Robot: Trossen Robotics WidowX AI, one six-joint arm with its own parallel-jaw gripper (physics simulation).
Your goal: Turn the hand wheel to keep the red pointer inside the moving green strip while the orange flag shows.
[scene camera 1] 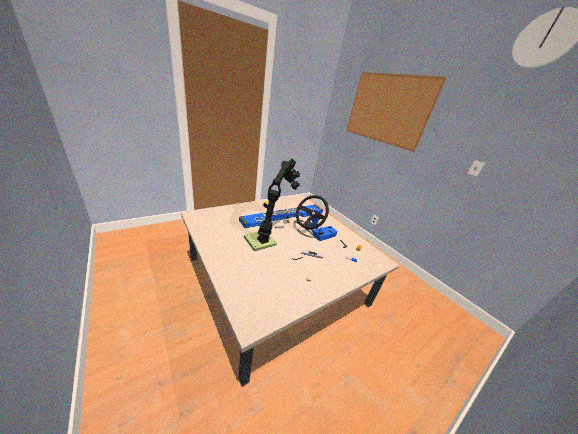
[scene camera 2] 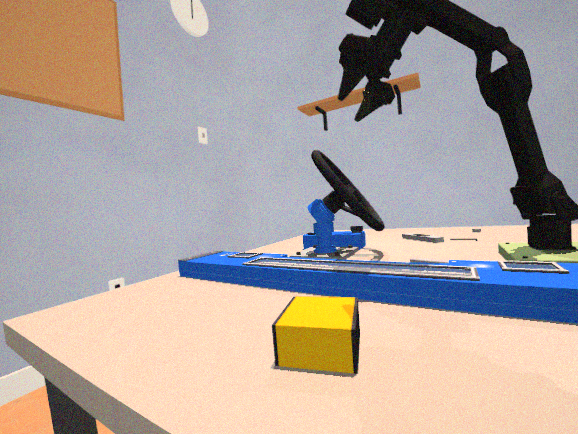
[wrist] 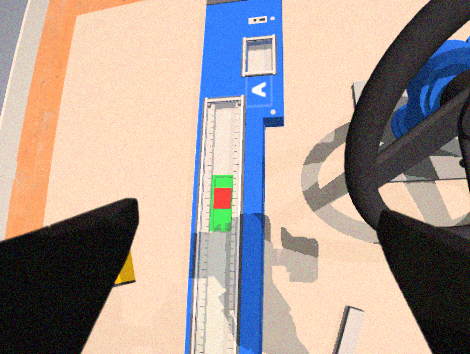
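Seen in the pictures: gripper, between the fingertips: (scene camera 2: 348, 111) (wrist: 259, 216); arm's base, origin of its link: (scene camera 1: 263, 240) (scene camera 2: 550, 246).
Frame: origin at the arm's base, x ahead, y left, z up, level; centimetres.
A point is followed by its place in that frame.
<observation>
The black hand wheel (scene camera 1: 298, 215) {x 37.8, y 8.1, z 9.9 cm} (scene camera 2: 352, 194) {x 39.5, y 13.3, z 14.8 cm} (wrist: 357, 150) {x 43.0, y 14.2, z 19.4 cm} stands tilted on its blue stand. The long blue track unit (scene camera 2: 240, 279) {x 58.9, y 33.0, z -1.4 cm} (wrist: 254, 175) {x 45.9, y 24.7, z 1.6 cm} lies on the table. In its slot, the red pointer (wrist: 222, 198) {x 42.9, y 29.4, z 1.6 cm} is inside the green strip (wrist: 221, 220) {x 39.8, y 29.6, z 1.6 cm}, nearer the strip's end on the side of the letter A. The window (wrist: 259, 56) {x 65.1, y 23.2, z 1.6 cm} by the A looks pale; no orange flag shows. The other window (scene camera 2: 534, 266) {x 9.4, y 25.4, z 1.6 cm} is seen too flatly to read. My gripper (scene camera 1: 297, 181) {x 37.0, y 20.5, z 31.8 cm} (scene camera 2: 349, 108) {x 37.0, y 20.5, z 31.8 cm} (wrist: 259, 216) {x 37.0, y 20.5, z 31.8 cm} is open and empty, above the wheel's height in scene camera 2; its contact with the rim cannot be told.
A yellow block (scene camera 2: 316, 348) {x 32.6, y 53.3, z -0.3 cm} (wrist: 126, 270) {x 32.7, y 45.2, z -0.2 cm} sits beside the track unit. The wheel's blue base (scene camera 1: 325, 233) and the arm's green base plate (scene camera 1: 253, 243) {x -8.4, y -0.2, z 0.1 cm} (scene camera 2: 510, 252) {x 8.4, y 5.7, z -0.2 cm} are on the table. A grey tool (scene camera 1: 312, 254) {x 26.1, y -28.3, z -0.8 cm}, a blue-ended marker (scene camera 1: 354, 259) {x 52.7, y -46.5, z -1.0 cm} and an orange piece (scene camera 1: 359, 247) {x 66.5, y -39.4, z 0.8 cm} lie farther off.
</observation>
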